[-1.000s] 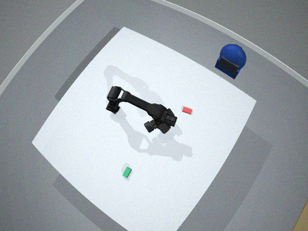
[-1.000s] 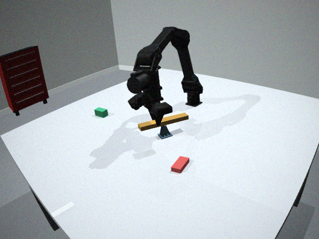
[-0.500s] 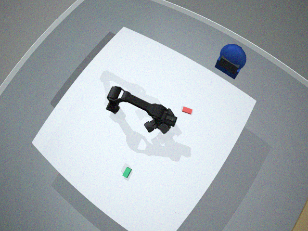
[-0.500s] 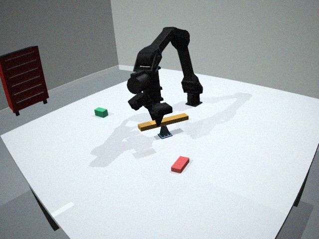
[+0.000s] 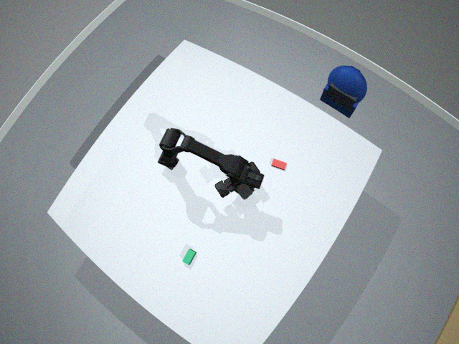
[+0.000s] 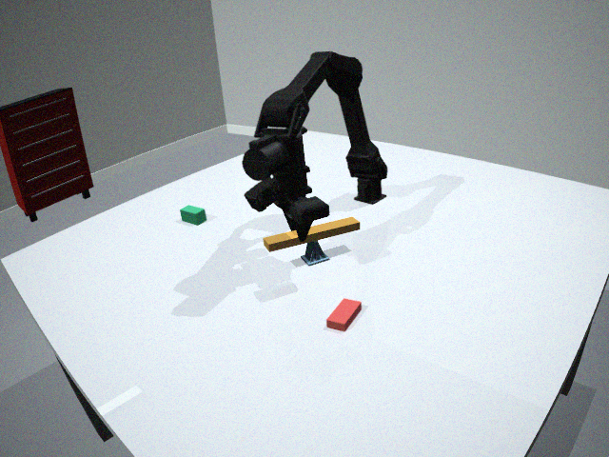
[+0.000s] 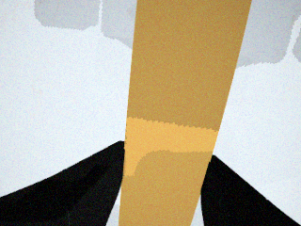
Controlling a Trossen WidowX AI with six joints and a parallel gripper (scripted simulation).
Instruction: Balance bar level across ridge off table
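Right now my gripper tip is 3 cm past the orange bar and 1 cm to the right of it. Also, from my gripper tip: green block: 39 cm to the right, 4 cm below; then red block: 9 cm ahead, 19 cm to the left, 5 cm below.
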